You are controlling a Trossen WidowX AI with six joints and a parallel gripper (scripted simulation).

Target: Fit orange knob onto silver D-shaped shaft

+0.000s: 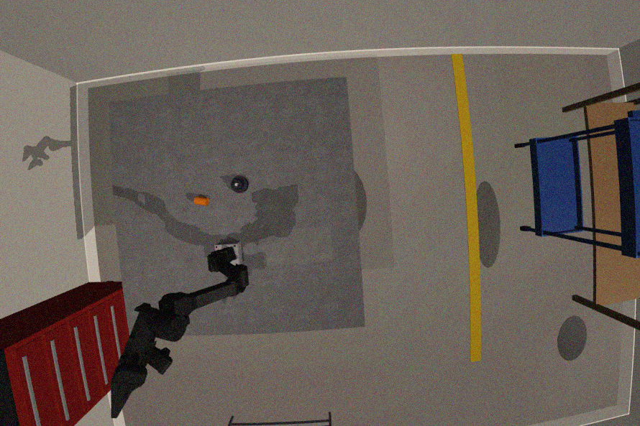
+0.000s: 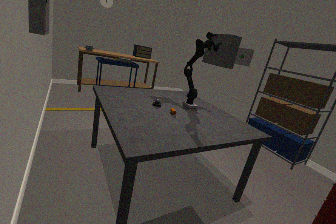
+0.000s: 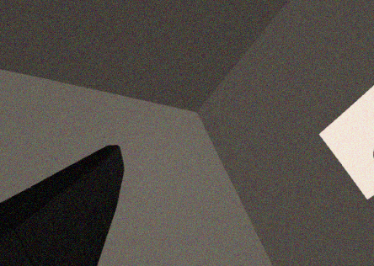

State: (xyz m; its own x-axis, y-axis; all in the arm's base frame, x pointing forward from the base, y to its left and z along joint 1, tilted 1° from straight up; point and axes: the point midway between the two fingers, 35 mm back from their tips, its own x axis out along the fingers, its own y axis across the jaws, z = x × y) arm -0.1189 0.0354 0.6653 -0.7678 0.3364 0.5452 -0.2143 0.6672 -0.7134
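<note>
Now: the orange knob 440 mm ahead of my gripper tip, 10 mm to the left of it and 720 mm below it. Round my gripper tip: dark round pedestal (470 mm ahead, 180 mm to the right, 710 mm below).
</note>
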